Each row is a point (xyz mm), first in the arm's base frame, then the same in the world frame.
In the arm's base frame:
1: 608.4 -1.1 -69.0
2: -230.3 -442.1 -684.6
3: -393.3 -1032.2 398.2
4: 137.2 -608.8 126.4
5: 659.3 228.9 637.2
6: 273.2 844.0 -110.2
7: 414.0 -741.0 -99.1
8: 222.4 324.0 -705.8
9: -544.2 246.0 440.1
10: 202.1 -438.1 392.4
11: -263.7 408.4 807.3
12: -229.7 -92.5 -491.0
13: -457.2 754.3 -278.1
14: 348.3 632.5 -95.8
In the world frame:
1: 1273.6 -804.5 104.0
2: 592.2 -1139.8 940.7
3: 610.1 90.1 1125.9
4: 996.3 -364.6 703.3
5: 1260.6 -228.6 -367.7
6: 711.1 -1095.2 -549.7
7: 1298.1 -559.7 829.0
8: 807.5 -1468.9 142.2
9: 101.2 -290.2 5.7
10: 1011.3 -181.2 438.2
11: 325.7 -32.5 -345.0
12: 494.1 -1078.1 558.2
13: 35.7 -1143.6 -216.2
14: 843.5 -1017.7 -385.3

